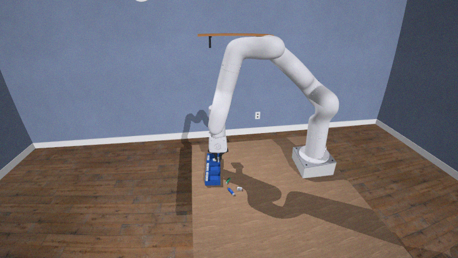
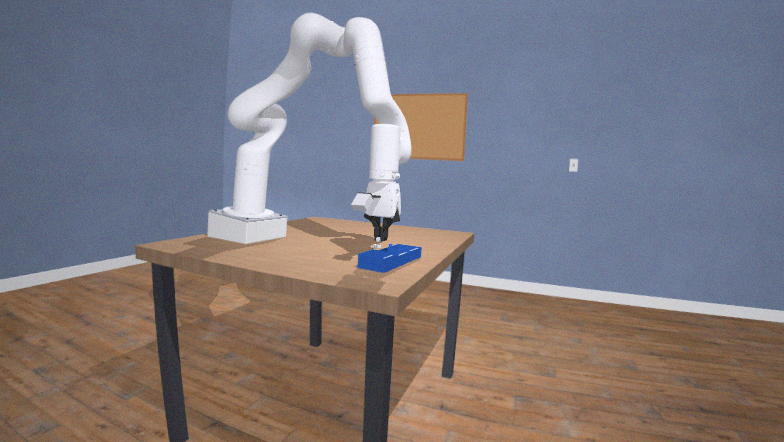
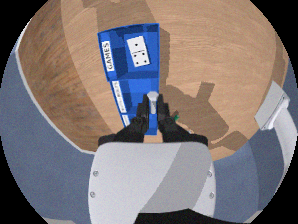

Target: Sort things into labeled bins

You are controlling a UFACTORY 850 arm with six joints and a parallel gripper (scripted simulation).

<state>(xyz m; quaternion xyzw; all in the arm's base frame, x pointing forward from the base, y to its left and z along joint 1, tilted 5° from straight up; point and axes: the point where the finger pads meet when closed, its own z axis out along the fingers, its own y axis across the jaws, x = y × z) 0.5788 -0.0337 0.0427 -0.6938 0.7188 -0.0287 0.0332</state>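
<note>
My hand is 3 cm short of the joined blue bins, 2 cm to the right of it and 7 cm above it. Round my hand: white bolt: 1 cm to the right, 2 cm below; then white domino-like tile: 2 cm ahead, 6 cm to the right, 7 cm below; then green cylinder: 5 cm behind, 12 cm to the left, 8 cm below.
</note>
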